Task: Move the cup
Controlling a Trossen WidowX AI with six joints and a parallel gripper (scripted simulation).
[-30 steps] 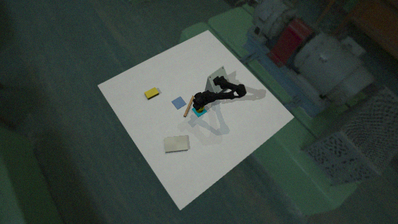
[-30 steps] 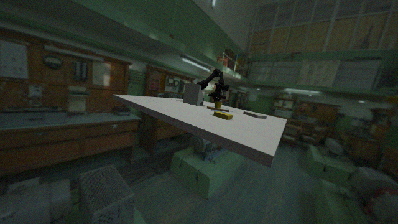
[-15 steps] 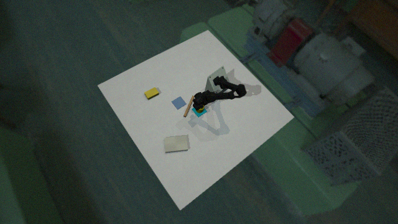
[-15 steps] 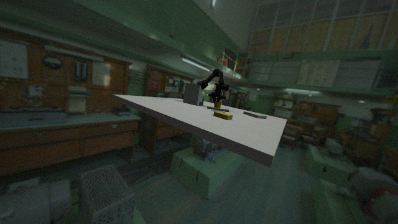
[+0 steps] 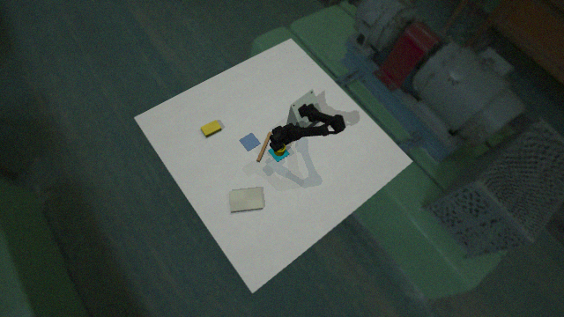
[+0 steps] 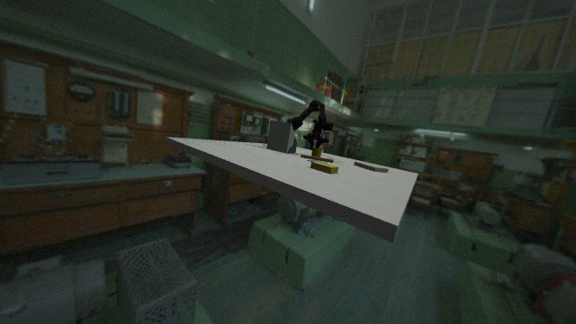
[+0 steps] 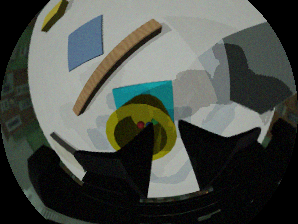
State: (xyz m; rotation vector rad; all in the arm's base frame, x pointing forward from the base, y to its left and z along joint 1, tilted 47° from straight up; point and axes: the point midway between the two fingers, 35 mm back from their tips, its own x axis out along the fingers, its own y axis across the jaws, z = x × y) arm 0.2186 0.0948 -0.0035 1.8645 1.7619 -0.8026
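Right now the yellow cup is 20 mm ahead of my gripper tip and 10 mm below it. The rest, counted from my gripper tip: teal pad: 30 mm ahead, 60 mm below; wooden stick: 70 mm ahead, 90 mm to the right, 50 mm below; red marble: 40 mm ahead, 10 mm to the left, 30 mm below.
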